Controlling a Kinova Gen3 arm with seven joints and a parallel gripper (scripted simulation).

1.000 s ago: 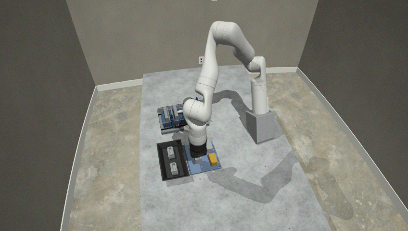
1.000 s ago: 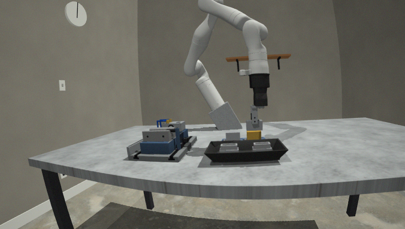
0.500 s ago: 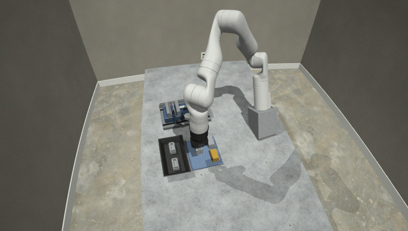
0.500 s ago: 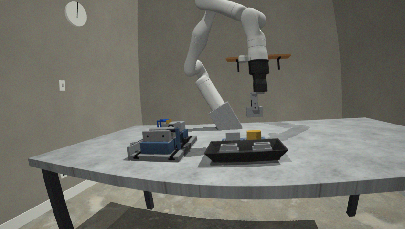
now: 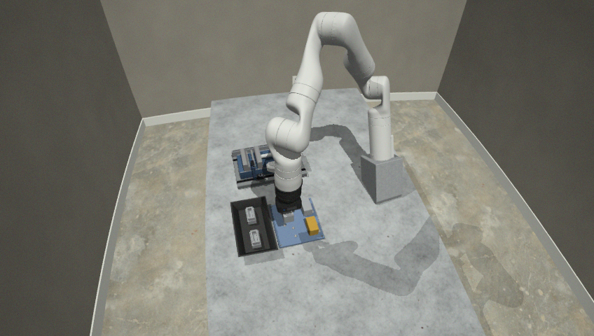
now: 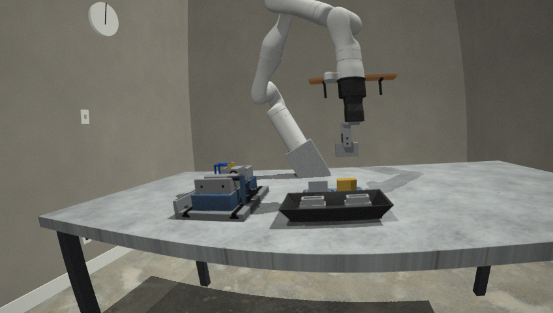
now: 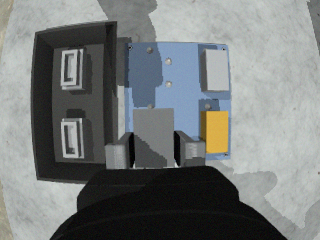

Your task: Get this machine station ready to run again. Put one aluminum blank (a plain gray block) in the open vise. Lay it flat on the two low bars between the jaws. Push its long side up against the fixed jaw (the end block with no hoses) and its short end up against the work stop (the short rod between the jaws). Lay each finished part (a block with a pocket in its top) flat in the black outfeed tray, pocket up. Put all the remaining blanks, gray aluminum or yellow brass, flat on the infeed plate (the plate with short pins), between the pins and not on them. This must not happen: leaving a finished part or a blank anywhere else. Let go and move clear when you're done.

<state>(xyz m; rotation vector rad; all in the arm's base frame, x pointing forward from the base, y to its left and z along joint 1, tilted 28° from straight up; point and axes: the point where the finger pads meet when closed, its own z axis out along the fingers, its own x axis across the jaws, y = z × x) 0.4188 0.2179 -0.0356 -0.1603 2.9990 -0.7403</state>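
My hand is 34 cm to the left of the vise, 13 cm above it and 3 cm short of it. Round my hand: yellow brass blank (14 cm below, 9 cm behind).
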